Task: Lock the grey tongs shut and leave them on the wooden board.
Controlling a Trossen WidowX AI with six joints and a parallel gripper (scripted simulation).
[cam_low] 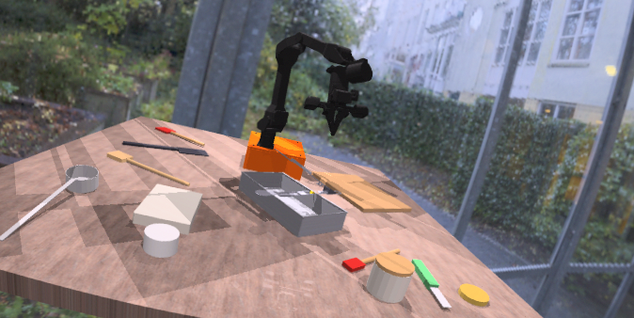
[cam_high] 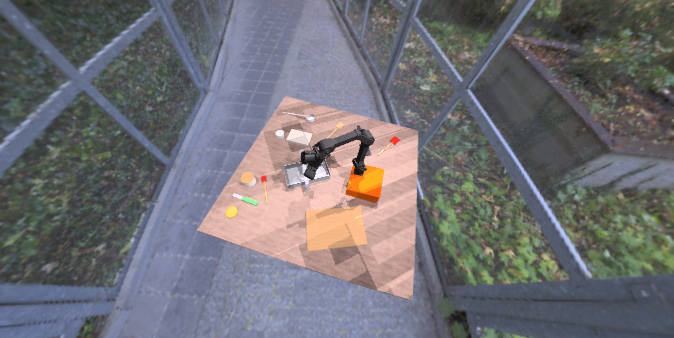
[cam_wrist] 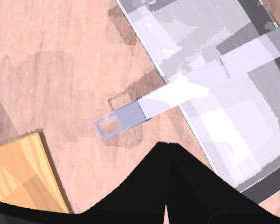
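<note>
The grey roasting tin is 20 cm below my gripper tip, 8 cm to the right of it and 6 cm ahead of it. Round my gripper tip: lidded jar (40 cm ahead, 19 cm below, 13 cm to the left); white block (35 cm to the right, 26 cm ahead, 22 cm below); wooden board (26 cm behind, 22 cm below, 19 cm to the left).
</note>
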